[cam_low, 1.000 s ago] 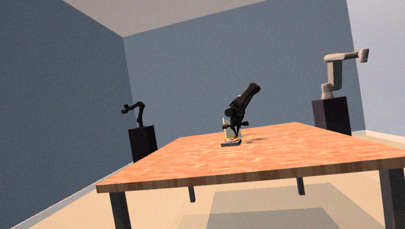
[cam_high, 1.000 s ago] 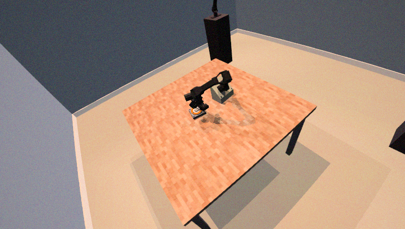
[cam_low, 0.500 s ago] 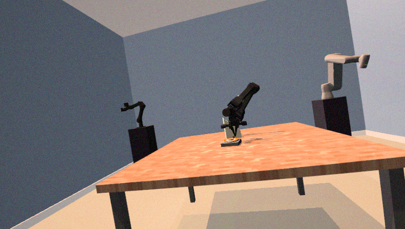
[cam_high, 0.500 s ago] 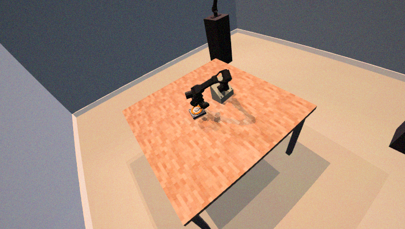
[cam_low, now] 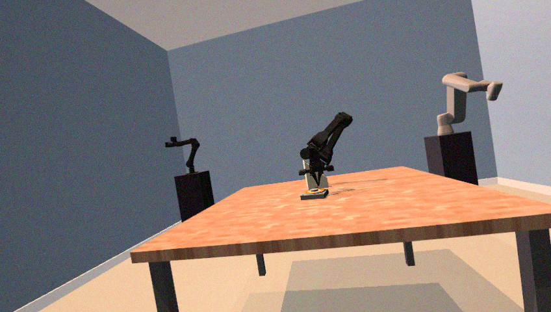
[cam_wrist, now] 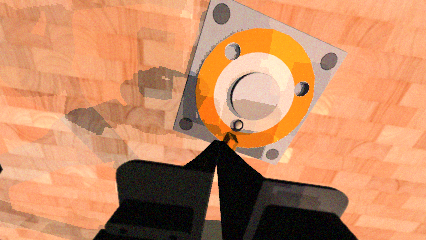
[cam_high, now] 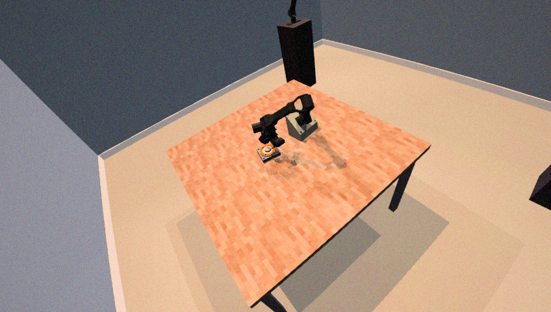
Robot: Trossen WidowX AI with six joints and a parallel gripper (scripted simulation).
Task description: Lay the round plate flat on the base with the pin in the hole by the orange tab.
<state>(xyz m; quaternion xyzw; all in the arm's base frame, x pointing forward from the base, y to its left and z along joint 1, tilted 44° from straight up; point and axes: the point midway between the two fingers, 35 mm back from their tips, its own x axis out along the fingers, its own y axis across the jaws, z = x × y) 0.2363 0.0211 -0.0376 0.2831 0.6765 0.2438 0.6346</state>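
Now: the square grey base 40 mm ahead of my gripper tip, 30 mm to the right of it and 20 mm below it.
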